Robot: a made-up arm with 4 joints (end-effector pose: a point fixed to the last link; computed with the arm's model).
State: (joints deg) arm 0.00 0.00 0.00 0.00
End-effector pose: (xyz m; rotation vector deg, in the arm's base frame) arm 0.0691 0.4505 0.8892 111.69 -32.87 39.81
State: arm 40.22 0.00 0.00 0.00
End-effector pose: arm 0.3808 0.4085 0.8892 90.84 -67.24 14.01
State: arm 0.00 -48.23 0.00 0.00
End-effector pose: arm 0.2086 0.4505 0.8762 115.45 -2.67 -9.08
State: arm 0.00 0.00 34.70 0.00
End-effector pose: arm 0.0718 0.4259 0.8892 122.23 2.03 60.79
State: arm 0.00 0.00 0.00 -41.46
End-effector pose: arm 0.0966 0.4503 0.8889 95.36 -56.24 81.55
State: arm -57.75 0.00 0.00 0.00
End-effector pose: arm -0.2628 0.1589 0.8892 124.74 27.60 73.62
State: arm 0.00 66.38 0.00 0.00
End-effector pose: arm -0.0465 0.4505 0.7413 79.04 -70.63 104.16
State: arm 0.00 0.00 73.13 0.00
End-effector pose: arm 0.0903 0.4059 0.8892 124.14 45.59 81.49
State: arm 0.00 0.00 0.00 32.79
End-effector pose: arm 0.0518 0.4509 0.9026 115.88 -13.22 6.05
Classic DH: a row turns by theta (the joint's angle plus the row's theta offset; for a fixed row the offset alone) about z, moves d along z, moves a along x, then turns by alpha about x. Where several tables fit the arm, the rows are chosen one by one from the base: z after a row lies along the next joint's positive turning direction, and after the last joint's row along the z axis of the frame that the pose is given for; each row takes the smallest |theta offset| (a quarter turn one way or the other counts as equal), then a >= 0, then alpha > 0; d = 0 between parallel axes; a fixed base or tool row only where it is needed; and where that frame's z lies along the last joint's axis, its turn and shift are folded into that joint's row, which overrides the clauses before.
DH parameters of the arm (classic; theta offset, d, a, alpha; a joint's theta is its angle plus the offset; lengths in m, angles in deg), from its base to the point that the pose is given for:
base (fixed): 1.3 0 0.1676 180
joint 1: 1.3 -0.7269 -0.0432 -90
joint 2: 0 -0.4387 -0.0146 -90
joint 3: -0.38 0.1986 -0.0266 -91.32
joint 4: -30.27 0.0541 -0.0304 -152.11
tool (fixed): 14.14 0.0515 0 0

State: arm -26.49 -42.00 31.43 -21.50
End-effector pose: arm 0.0045 0.4048 0.8731 140.24 33.92 43.10
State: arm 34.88 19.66 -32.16 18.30
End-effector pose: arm 0.3146 0.4778 0.8676 79.71 -93.80 -1.26
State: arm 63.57 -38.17 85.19 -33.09
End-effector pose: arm 0.5609 0.1579 0.8678 147.58 -56.69 62.11
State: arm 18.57 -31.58 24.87 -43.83
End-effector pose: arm 0.3247 0.4161 0.8803 120.44 -45.66 54.04
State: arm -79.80 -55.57 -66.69 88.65
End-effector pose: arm -0.3046 0.2044 0.8721 47.26 14.28 -53.78
